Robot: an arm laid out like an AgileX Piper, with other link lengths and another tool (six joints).
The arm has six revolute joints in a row. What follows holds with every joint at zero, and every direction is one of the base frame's. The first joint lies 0.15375 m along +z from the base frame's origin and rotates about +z. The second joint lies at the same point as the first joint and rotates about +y. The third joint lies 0.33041 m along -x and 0.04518 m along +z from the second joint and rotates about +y. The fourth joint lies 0.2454 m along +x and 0.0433 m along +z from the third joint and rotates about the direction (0.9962, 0, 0.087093). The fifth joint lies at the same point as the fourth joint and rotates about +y. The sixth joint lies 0.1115 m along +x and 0.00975 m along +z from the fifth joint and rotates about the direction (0.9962, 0, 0.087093). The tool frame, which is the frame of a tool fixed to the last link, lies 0.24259 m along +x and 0.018 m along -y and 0.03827 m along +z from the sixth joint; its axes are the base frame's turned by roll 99.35, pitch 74.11 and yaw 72.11 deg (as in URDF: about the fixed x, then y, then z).
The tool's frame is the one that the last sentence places.
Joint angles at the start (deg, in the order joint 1, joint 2, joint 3, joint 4, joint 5, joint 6): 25.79 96.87 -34.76 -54.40 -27.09 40.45
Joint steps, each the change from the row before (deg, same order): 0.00 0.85 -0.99 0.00 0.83 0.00; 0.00 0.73 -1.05 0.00 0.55 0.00; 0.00 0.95 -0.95 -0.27 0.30 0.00; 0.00 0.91 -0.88 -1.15 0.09 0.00; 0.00 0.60 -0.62 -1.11 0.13 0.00; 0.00 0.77 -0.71 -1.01 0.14 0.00; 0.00 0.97 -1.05 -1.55 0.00 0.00; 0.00 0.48 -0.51 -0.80 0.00 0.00; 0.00 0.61 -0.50 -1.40 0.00 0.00; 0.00 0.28 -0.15 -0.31 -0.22 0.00; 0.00 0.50 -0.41 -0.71 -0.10 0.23
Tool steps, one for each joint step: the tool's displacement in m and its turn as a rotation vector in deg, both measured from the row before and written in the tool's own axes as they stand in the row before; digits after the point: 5 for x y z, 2 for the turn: -0.00074 -0.00305 0.00637 0.67 0.28 -0.20; -0.00321 -0.00170 0.00512 0.43 -0.04 -0.11; -0.00079 -0.00012 0.00546 0.18 0.12 -0.34; 0.00071 0.00227 0.00415 -0.20 -0.05 -1.14; 0.00104 0.00175 0.00270 -0.16 -0.08 -1.10; 0.00131 0.00159 0.00369 -0.13 0.01 -1.02; 0.00008 0.00323 0.00411 -0.37 -0.26 -1.48; 0.00023 0.00161 0.00203 -0.19 -0.12 -0.77; 0.00260 0.00269 0.00226 -0.34 -0.05 -1.36; 0.00057 0.00172 0.00070 -0.26 -0.02 -0.25; 0.00100 0.00184 0.00196 -0.26 0.07 -0.46
